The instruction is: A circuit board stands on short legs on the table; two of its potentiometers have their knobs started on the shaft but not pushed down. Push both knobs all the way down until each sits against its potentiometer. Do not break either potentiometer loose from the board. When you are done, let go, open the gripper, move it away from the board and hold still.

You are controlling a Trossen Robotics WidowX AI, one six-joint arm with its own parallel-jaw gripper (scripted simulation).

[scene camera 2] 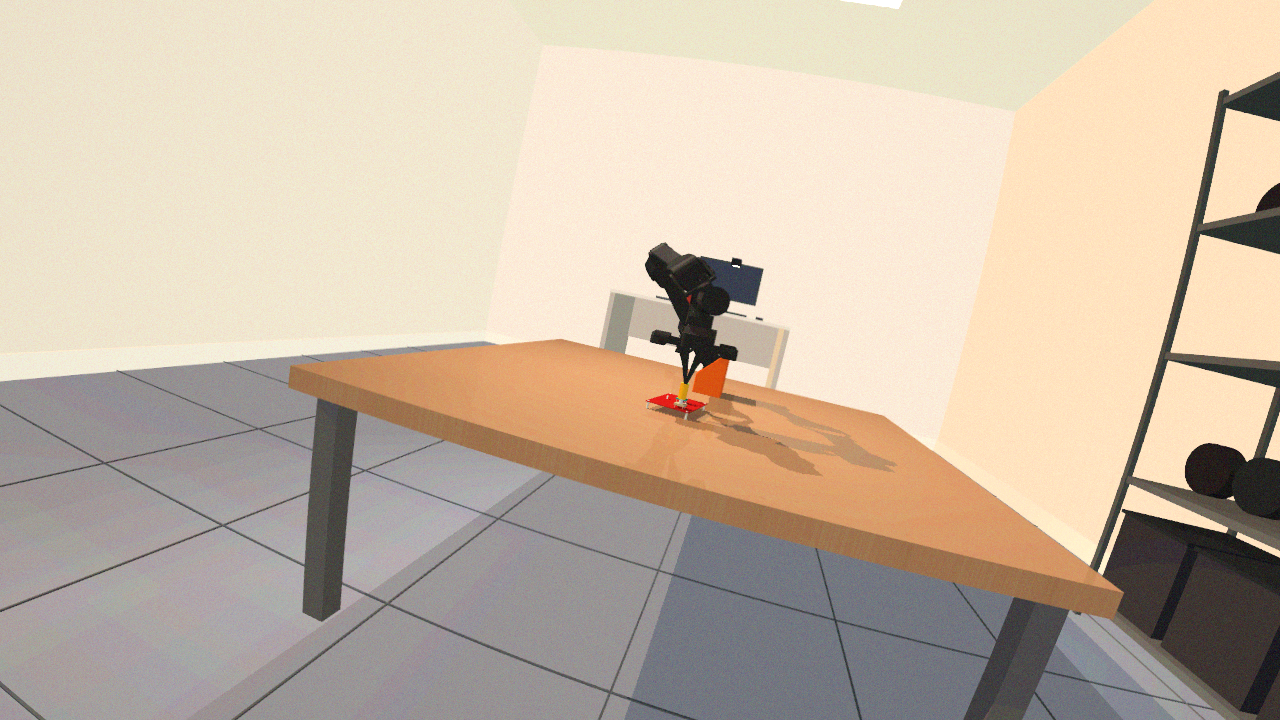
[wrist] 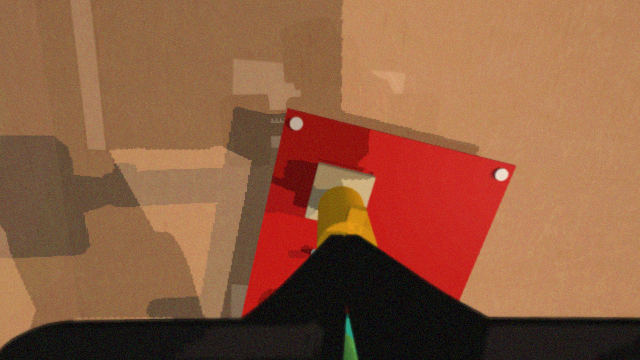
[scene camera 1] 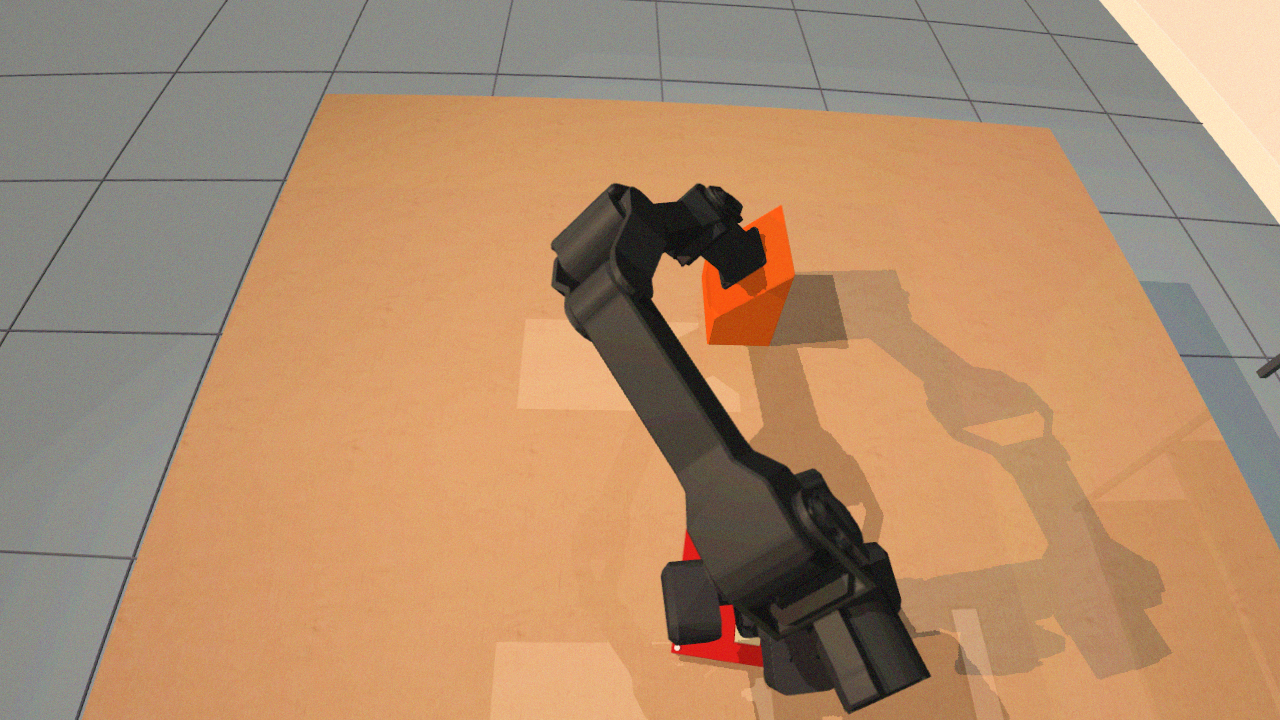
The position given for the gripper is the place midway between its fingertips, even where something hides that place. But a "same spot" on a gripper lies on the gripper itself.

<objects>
gripper: scene camera 2; wrist 343,249; scene camera 1
same spot on gripper: (scene camera 1: 743,625) = (scene camera 2: 677,342)
</objects>
